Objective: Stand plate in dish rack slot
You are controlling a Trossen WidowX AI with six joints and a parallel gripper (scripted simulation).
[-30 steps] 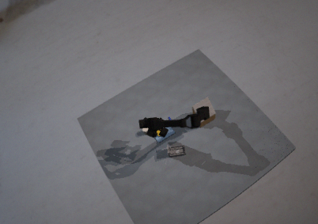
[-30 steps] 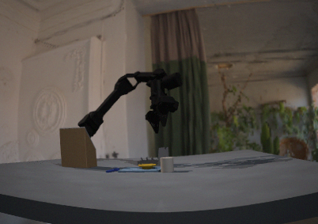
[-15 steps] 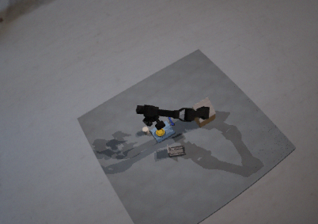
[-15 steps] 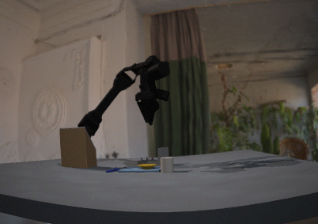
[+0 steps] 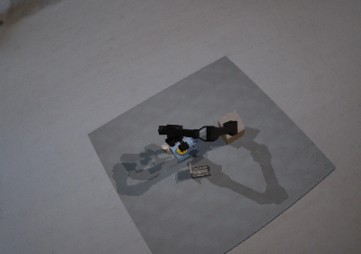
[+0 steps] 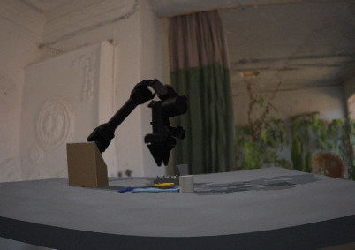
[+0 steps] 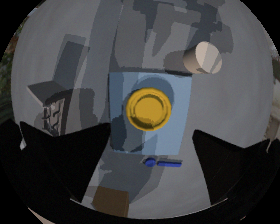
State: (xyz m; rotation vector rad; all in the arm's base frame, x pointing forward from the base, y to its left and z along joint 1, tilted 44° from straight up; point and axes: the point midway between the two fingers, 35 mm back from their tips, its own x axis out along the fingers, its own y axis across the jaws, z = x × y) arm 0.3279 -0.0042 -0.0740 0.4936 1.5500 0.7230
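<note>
Right now my gripper tip is 70 mm above the yellow plate. Also, from my gripper tip: dish rack: 200 mm to the left, 60 mm below, 50 mm behind; cup: 90 mm ahead, 60 mm to the right, 60 mm below.
</note>
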